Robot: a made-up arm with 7 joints.
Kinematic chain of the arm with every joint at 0, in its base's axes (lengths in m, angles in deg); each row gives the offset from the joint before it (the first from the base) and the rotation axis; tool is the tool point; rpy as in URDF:
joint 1: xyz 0 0 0.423 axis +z
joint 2: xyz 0 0 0 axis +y
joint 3: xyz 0 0 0.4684 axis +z
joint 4: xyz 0.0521 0 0 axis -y
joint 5: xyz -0.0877 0 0.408 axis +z
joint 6: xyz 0 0 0 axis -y
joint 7: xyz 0.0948 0 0 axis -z
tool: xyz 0 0 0 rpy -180 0 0
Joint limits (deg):
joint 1: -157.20..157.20
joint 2: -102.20..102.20
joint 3: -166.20..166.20
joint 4: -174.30..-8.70
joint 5: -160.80..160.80
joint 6: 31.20..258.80
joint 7: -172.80..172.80
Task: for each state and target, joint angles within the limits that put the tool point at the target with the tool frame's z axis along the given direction. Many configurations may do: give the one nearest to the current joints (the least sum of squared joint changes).
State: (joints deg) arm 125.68 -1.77 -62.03 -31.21 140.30 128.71 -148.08
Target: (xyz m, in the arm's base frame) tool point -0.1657 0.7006 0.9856 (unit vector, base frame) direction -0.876 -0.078 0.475
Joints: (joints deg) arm 128.65 27.91 -44.51 -58.94 138.06 91.18 -148.08
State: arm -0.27 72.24 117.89 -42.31 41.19 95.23 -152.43
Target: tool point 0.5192 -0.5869 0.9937 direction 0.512 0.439 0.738
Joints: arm -48.54 52.34 104.47 -8.98 28.65 125.30 -152.43
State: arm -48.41 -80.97 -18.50 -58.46 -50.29 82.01 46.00
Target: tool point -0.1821 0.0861 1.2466 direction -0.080 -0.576 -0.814
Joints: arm -52.16 -46.70 -7.31 -67.27 -33.39 55.39 46.00
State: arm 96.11 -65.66 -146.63 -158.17 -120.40 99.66 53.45
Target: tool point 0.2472 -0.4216 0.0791 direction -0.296 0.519 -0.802
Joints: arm 68.90 -87.49 -137.52 -122.10 -76.58 116.39 53.45
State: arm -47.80 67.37 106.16 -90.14 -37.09 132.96 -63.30
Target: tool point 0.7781 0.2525 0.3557 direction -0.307 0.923 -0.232
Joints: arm -21.42 99.46 90.47 -87.71 -29.11 136.12 -63.30
